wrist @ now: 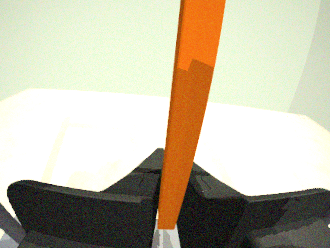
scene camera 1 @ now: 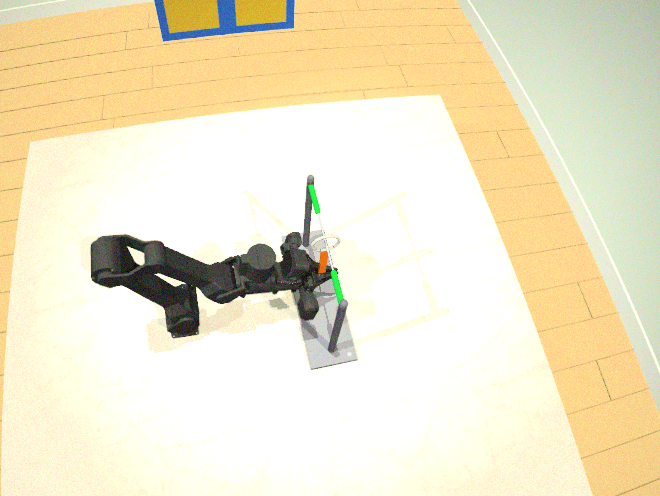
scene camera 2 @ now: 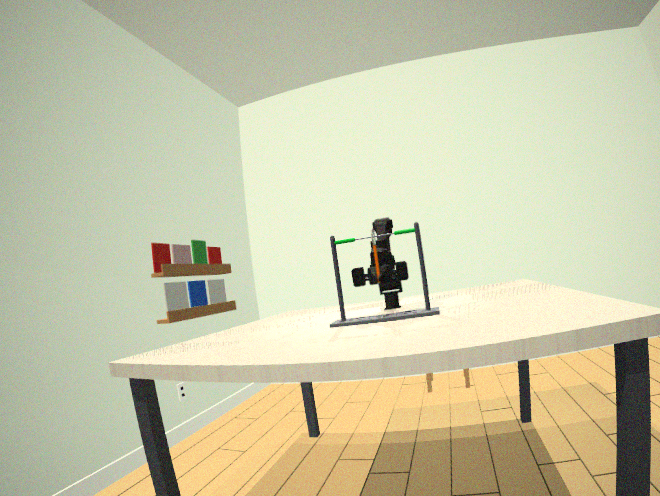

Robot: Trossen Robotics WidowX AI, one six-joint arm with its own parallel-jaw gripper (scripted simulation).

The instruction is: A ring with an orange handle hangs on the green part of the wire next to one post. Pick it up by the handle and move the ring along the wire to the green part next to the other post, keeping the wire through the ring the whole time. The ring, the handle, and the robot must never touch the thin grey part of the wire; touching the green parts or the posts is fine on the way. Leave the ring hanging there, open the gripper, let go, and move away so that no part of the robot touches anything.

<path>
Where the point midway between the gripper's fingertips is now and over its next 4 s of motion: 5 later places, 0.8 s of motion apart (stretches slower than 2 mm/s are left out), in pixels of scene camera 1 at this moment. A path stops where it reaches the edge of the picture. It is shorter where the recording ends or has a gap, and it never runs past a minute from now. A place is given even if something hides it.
My gripper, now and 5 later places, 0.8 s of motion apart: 337,271; 334,262; 332,252; 330,244; 328,237; 321,239
</path>
